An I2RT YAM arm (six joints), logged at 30 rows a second.
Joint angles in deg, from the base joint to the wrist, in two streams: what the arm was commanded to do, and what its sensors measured. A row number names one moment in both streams.
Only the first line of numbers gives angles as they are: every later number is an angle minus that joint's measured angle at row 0.
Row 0, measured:
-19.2 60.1 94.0 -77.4 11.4 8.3
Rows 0 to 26, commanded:
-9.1 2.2 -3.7 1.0 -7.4 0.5
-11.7 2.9 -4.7 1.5 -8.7 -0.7
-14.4 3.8 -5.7 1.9 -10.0 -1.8
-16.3 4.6 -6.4 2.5 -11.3 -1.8
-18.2 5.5 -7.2 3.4 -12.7 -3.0
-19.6 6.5 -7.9 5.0 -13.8 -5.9
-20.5 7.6 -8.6 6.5 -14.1 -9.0
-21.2 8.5 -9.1 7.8 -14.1 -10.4
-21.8 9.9 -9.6 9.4 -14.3 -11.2
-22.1 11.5 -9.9 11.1 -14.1 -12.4
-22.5 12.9 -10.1 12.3 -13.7 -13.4
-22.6 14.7 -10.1 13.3 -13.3 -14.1
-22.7 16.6 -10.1 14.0 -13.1 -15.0
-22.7 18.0 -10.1 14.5 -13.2 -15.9
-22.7 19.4 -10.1 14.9 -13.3 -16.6
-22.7 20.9 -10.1 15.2 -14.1 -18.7
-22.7 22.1 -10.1 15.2 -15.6 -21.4
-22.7 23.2 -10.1 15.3 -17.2 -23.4
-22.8 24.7 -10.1 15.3 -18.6 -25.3
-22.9 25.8 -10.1 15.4 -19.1 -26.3
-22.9 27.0 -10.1 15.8 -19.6 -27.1
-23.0 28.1 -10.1 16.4 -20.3 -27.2
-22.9 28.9 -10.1 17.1 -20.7 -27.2
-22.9 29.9 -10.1 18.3 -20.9 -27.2
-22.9 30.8 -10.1 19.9 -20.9 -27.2
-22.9 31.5 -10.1 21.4 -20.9 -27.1
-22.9 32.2 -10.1 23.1 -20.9 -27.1
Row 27, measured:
-22.4 30.6 -9.9 21.2 -19.0 -24.6
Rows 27 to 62, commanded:
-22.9 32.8 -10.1 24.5 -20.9 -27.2
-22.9 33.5 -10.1 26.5 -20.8 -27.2
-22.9 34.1 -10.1 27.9 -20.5 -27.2
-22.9 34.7 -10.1 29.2 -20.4 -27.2
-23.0 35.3 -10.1 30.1 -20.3 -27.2
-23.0 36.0 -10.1 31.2 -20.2 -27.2
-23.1 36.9 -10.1 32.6 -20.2 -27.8
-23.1 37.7 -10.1 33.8 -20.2 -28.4
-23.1 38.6 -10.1 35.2 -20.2 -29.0
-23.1 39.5 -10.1 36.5 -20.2 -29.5
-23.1 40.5 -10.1 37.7 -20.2 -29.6
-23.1 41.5 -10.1 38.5 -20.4 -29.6
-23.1 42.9 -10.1 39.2 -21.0 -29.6
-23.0 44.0 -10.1 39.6 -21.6 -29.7
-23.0 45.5 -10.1 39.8 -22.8 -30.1
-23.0 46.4 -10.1 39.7 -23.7 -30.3
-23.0 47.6 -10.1 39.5 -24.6 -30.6
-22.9 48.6 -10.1 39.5 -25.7 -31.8
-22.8 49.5 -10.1 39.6 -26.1 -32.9
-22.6 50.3 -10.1 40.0 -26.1 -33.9
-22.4 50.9 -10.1 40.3 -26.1 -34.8
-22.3 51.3 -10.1 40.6 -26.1 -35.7
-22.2 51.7 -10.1 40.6 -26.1 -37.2
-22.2 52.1 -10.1 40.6 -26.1 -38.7
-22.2 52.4 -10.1 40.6 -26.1 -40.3
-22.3 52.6 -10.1 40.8 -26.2 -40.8
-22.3 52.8 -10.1 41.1 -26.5 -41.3
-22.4 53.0 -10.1 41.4 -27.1 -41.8
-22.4 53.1 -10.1 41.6 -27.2 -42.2
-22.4 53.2 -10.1 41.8 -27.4 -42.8
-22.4 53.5 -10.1 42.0 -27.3 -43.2
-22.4 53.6 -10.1 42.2 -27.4 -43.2
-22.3 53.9 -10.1 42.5 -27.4 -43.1
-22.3 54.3 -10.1 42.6 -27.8 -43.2
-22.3 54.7 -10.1 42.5 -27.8 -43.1
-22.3 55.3 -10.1 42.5 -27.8 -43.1
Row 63, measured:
-22.6 53.2 -9.9 42.5 -26.3 -41.4
